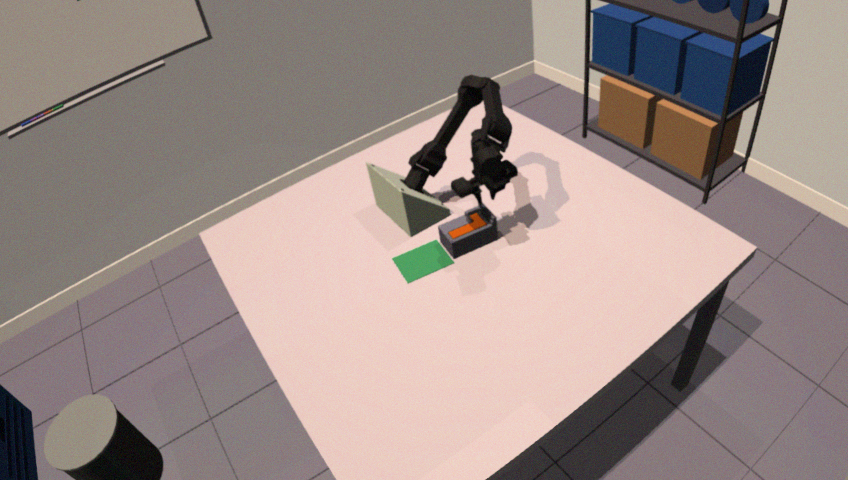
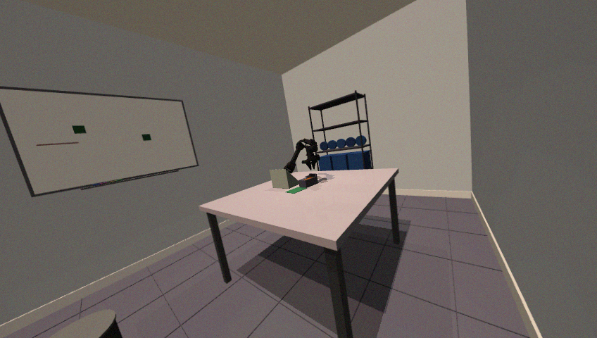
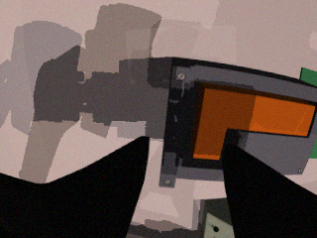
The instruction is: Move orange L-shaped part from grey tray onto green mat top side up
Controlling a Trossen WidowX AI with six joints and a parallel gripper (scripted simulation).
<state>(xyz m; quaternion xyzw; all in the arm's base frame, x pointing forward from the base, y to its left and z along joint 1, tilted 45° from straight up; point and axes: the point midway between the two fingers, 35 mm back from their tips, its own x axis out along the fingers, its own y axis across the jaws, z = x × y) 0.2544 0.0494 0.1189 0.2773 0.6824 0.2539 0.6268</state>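
Right now my gripper tip is 80 mm above the orange L-shaped part, 50 mm to the left of it and 20 mm past it. From my gripper tip the other things lie so: green mat: 220 mm to the right, 140 mm below, 30 mm behind.
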